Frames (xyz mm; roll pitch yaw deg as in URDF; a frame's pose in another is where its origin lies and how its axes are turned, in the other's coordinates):
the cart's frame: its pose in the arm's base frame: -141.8 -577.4 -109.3 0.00 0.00 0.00
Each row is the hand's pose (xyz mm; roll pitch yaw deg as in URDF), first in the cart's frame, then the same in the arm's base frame.
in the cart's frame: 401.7 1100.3 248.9 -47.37 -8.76 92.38
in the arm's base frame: 259.9 522.9 139.6 -47.37 -8.76 92.38
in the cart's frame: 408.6 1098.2 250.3 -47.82 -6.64 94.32
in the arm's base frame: 266.8 520.8 141.0 -47.82 -6.64 94.32
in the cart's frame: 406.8 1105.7 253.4 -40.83 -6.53 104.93
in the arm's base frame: 265.0 528.3 144.1 -40.83 -6.53 104.93
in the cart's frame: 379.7 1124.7 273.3 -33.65 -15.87 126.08
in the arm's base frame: 237.9 547.3 164.0 -33.65 -15.87 126.08
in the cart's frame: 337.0 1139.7 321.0 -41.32 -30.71 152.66
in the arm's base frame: 195.2 562.3 211.7 -41.32 -30.71 152.66
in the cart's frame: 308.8 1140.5 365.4 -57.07 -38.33 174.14
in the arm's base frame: 167.0 563.1 256.1 -57.07 -38.33 174.14
